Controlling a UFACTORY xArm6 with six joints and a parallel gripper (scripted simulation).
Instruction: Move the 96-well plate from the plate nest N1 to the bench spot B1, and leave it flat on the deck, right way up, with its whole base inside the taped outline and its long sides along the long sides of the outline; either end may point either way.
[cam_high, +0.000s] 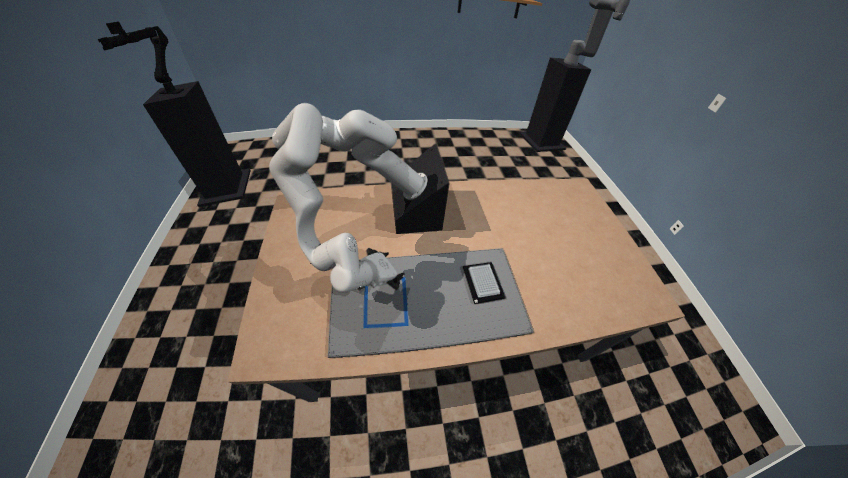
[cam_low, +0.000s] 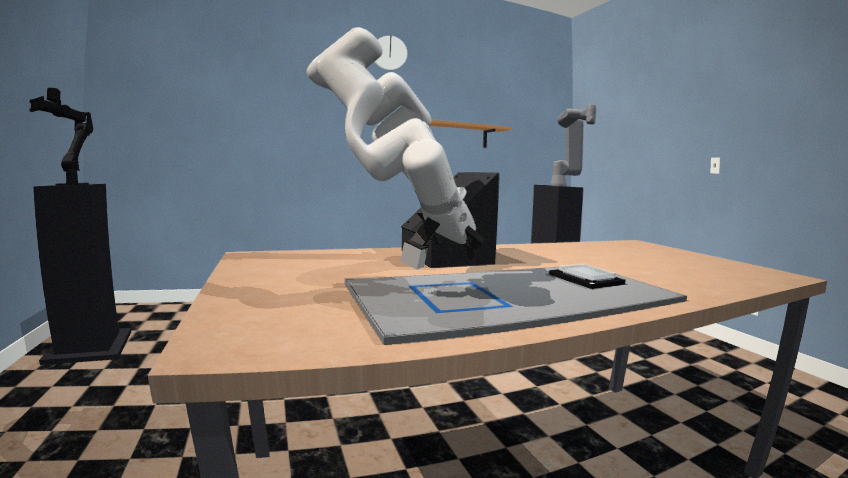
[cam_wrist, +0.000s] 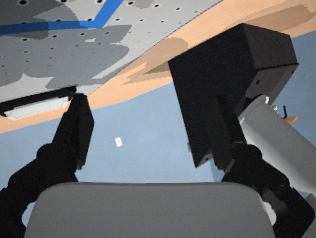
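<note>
Now: the 96-well plate 100 mm ahead of my hand, 330 mm to the left of it and 70 mm below it. The rest, counted from my hand: black plate nest N1: 100 mm ahead, 330 mm to the left, 80 mm below.
</note>
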